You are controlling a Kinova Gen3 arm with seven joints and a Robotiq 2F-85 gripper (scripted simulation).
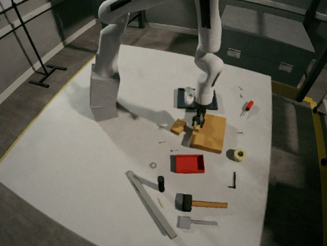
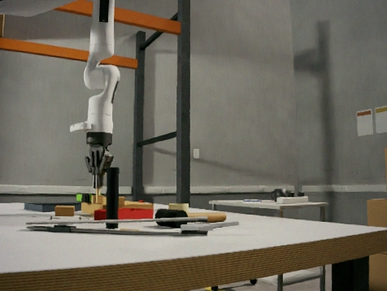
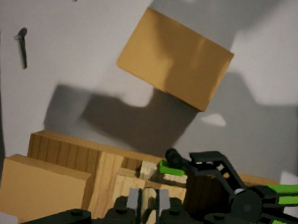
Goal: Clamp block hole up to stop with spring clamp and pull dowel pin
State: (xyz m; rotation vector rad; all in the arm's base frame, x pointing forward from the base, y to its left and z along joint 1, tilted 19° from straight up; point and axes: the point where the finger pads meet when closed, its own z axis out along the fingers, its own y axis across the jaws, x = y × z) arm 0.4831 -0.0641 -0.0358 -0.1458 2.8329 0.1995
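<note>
My hand is 20 mm above the dowel pin. Also, from my hand: pale wooden block: 50 mm below; then wooden bench board: 60 mm ahead, 70 mm below; then tan wooden block: 90 mm behind, 10 mm to the left, 80 mm below.
</note>
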